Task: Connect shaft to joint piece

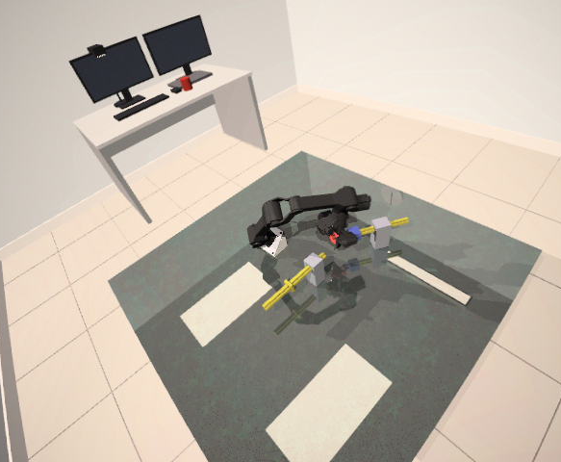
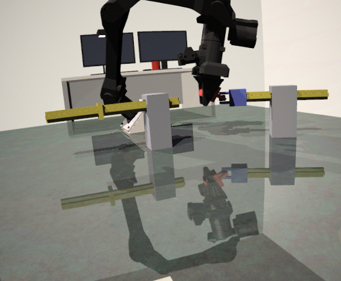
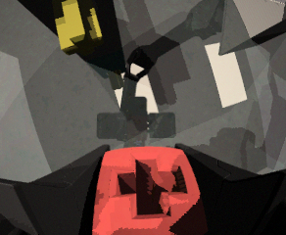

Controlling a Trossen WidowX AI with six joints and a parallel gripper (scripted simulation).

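Right now the red joint piece is 3 cm above my gripper tip and 2 cm to the left of it.
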